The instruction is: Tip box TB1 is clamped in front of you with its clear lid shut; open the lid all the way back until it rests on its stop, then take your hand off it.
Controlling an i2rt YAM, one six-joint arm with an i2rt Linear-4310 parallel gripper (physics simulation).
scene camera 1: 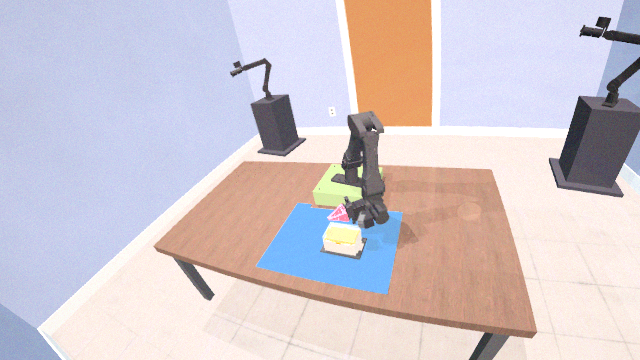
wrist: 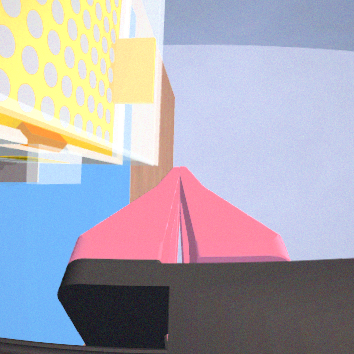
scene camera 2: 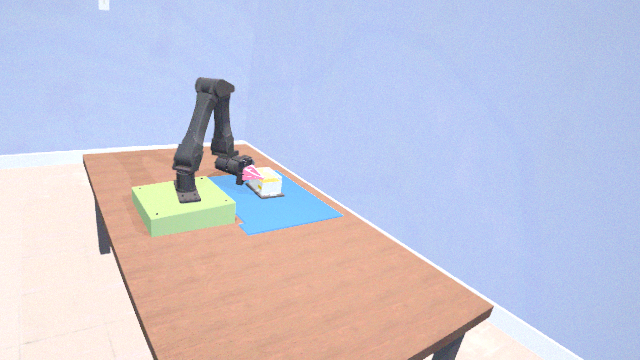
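Pixels of known places: gripper, fingertip midpoint: (scene camera 1: pixel 327 218) (wrist: pixel 179 177) (scene camera 2: pixel 263 178); arm's base, origin of the base link: (scene camera 1: pixel 351 181) (scene camera 2: pixel 186 191).
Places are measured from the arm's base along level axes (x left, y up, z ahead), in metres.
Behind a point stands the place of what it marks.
Tip box TB1 (scene camera 1: pixel 342 246) @[x 0.150, y 0.002, z 0.376 m] (scene camera 2: pixel 273 188) @[x 0.057, y -0.029, z 0.346 m] is a white box with a yellow perforated top on a dark base plate. In the wrist view its yellow rack (wrist: pixel 60 75) fills the upper left. The clear lid (wrist: pixel 146 132) @[x 0.079, y 0.016, z 0.303 m] lies over the yellow rack and looks shut; a slight lift cannot be told. A pale yellow tab (wrist: pixel 134 70) @[x 0.062, y 0.005, z 0.337 m] and an orange piece (wrist: pixel 42 136) @[x 0.128, y 0.009, z 0.286 m] show at its sides. My gripper (scene camera 1: pixel 330 218) @[x 0.038, y 0.025, z 0.294 m] (scene camera 2: pixel 261 177) @[x 0.038, y 0.025, z 0.294 m] (wrist: pixel 179 177) @[x 0.038, y 0.025, z 0.294 m] is shut and empty, its pink fingertips together. It is at the box's side nearest the arm's base, close to the lid; contact cannot be told.
The box stands on a blue mat (scene camera 1: pixel 290 250) @[x -0.071, y -0.062, z 0.433 m] (scene camera 2: pixel 300 212) @[x -0.097, y -0.063, z 0.402 m] (wrist: pixel 45 230) @[x 0.005, y -0.061, z 0.262 m] on the brown table (scene camera 1: pixel 450 260) @[x 0.500, y -0.064, z 0.263 m] (scene camera 2: pixel 310 280) @[x -0.494, y -0.064, z 0.261 m]. The arm's green base block (scene camera 1: pixel 330 196) @[x -0.049, y -0.008, z 0.127 m] (scene camera 2: pixel 192 220) @[x -0.160, y -0.029, z -0.004 m] stands behind the mat. Two other arms on dark pedestals (scene camera 1: pixel 275 125) (scene camera 1: pixel 595 145) stand beyond the table.
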